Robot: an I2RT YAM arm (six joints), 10 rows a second.
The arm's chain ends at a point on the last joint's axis. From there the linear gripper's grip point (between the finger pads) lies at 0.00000 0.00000 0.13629 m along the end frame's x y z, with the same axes.
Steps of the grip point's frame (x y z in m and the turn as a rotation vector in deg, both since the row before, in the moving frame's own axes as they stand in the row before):
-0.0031, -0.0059, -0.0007, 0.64, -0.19, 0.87
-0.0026, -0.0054, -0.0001, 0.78, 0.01, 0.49
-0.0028, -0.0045, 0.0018, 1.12, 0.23, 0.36
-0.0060, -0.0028, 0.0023, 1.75, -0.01, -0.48
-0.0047, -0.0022, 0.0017, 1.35, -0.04, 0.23
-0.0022, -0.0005, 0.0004, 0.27, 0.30, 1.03
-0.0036, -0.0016, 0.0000, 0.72, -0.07, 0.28
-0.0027, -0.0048, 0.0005, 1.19, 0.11, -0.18
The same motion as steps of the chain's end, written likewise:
-0.0027, -0.0044, -0.0007, 0.64, -0.19, 0.87
-0.0026, -0.0035, -0.0001, 0.78, 0.01, 0.49
-0.0034, -0.0018, 0.0018, 1.12, 0.23, 0.36
-0.0060, 0.0014, 0.0024, 1.75, -0.01, -0.48
-0.0046, 0.0010, 0.0017, 1.35, -0.04, 0.23
-0.0029, 0.0001, 0.0004, 0.27, 0.30, 1.03
-0.0034, 0.0001, 0.0000, 0.72, -0.07, 0.28
-0.0030, -0.0020, 0.0005, 1.19, 0.11, -0.18

